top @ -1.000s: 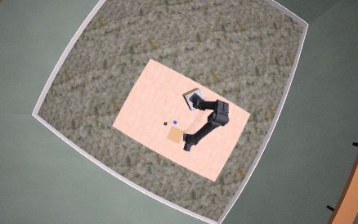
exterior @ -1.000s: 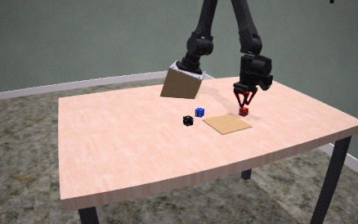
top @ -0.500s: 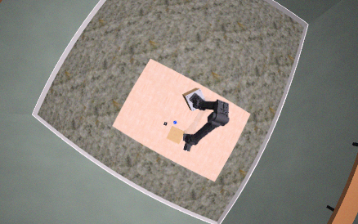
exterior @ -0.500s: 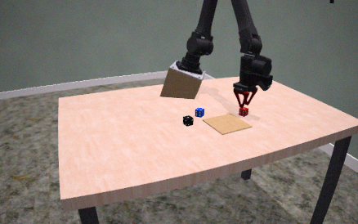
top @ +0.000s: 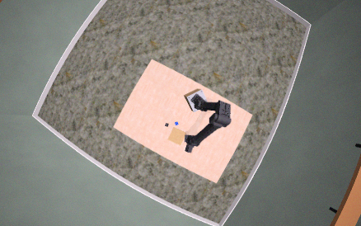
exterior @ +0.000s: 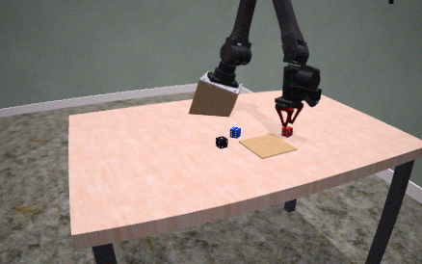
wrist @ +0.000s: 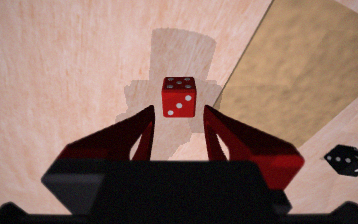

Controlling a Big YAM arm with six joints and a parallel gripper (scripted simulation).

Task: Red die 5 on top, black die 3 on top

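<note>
The red die is 3 cm below my hand. From my hand the other things lie so: black die (5 cm ahead, 25 cm to the right, 3 cm below); then blue die (2 cm behind, 18 cm to the right, 3 cm below); then tan mat (7 cm ahead, 10 cm to the right, 4 cm below).
</note>
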